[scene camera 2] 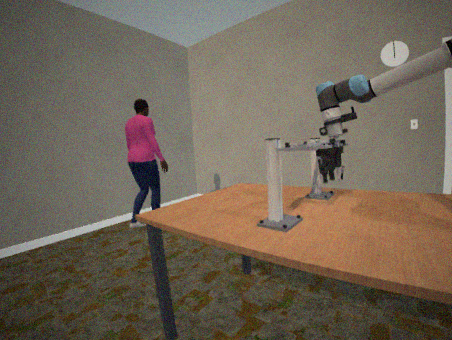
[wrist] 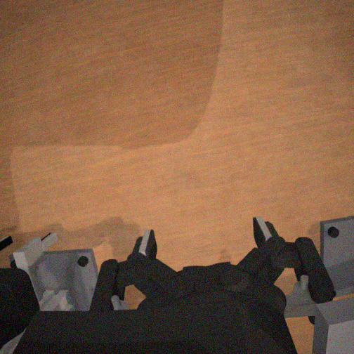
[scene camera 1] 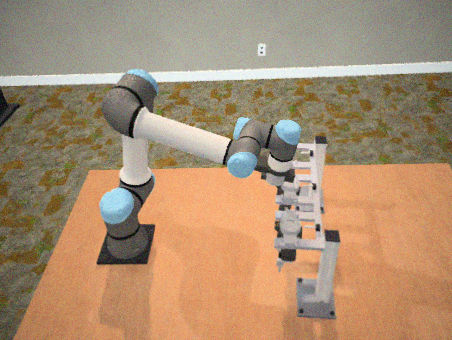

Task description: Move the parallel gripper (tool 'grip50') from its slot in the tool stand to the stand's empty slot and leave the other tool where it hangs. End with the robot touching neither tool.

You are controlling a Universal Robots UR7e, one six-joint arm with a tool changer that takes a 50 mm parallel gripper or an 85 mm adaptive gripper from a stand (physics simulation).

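Where they show: end effector, tool point: (scene camera 2: 336, 135); arm's base, origin of the base link: (scene camera 1: 128, 243).
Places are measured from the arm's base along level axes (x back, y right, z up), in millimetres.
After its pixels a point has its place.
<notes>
The tool stand (scene camera 1: 328, 262) @[x -708, y 200, z 198 mm] (scene camera 2: 275, 180) @[x -699, y -293, z 155 mm] holds two tools. The parallel gripper (scene camera 1: 287, 254) (wrist: 17, 290) hangs in the slot nearest scene camera 1; its fingers stand apart at the left of the wrist view. The adaptive gripper (scene camera 1: 291, 189) (wrist: 210, 282) hangs in the middle slot with its fingers open and empty. The far slot's prongs (scene camera 1: 303, 164) @[x -648, y -167, z 271 mm] hold no tool. The arm's tool changer (scene camera 1: 274, 177) @[x -545, y -10, z 342 mm] (scene camera 2: 334, 131) @[x -545, y -71, z 322 mm] carries no tool that I can make out. It is tilted, low beside the top of the middle tool; whether they touch is unclear.
The stand rises on two posts with base plates (scene camera 1: 316, 300) @[x -689, y 207, z 10 mm] (scene camera 2: 281, 222) @[x -679, y -293, z 0 mm] bolted to the wooden table (scene camera 1: 200, 310) @[x -315, y 256, z -12 mm] (scene camera 2: 375, 240) @[x -373, y -278, z -11 mm]. The wrist is close to the stand's crossbar and prongs. A person in a pink top (scene camera 2: 142, 140) stands beyond the table.
</notes>
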